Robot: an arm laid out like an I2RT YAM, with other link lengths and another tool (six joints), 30 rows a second.
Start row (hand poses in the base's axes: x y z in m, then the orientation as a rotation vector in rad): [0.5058 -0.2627 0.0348 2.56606 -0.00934 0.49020]
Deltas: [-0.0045 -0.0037 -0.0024 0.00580 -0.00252 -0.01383]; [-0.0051 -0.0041 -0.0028 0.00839 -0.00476 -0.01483]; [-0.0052 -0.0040 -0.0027 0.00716 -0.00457 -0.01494]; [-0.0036 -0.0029 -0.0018 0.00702 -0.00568 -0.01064]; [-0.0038 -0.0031 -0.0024 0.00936 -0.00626 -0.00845]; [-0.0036 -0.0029 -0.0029 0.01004 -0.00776 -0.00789]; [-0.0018 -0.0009 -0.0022 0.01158 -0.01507 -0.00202]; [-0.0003 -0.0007 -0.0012 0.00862 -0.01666 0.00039]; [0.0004 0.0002 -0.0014 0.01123 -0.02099 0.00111]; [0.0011 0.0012 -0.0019 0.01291 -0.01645 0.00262]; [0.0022 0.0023 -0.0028 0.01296 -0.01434 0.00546]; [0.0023 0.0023 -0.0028 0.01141 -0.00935 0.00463]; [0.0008 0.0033 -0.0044 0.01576 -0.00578 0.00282]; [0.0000 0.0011 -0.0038 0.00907 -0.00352 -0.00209]
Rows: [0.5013 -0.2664 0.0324 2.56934 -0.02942 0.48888]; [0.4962 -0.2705 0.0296 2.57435 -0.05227 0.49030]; [0.4910 -0.2745 0.0269 2.57803 -0.07493 0.49129]; [0.4874 -0.2774 0.0251 2.58187 -0.09245 0.49528]; [0.4836 -0.2805 0.0227 2.58814 -0.10804 0.50099]; [0.4800 -0.2834 0.0198 2.59475 -0.12366 0.50891]; [0.4782 -0.2843 0.0176 2.60220 -0.13465 0.52860]; [0.4779 -0.2850 0.0164 2.60672 -0.14221 0.55111]; [0.4783 -0.2848 0.0150 2.61265 -0.15108 0.57981]; [0.4794 -0.2836 0.0131 2.62146 -0.15713 0.60329]; [0.4816 -0.2813 0.0103 2.63136 -0.15887 0.62508]; [0.4839 -0.2790 0.0075 2.64083 -0.15965 0.63994]; [0.4847 -0.2757 0.0031 2.65498 -0.16333 0.64988]; [0.4847 -0.2746 -0.0007 2.66213 -0.17042 0.65469]
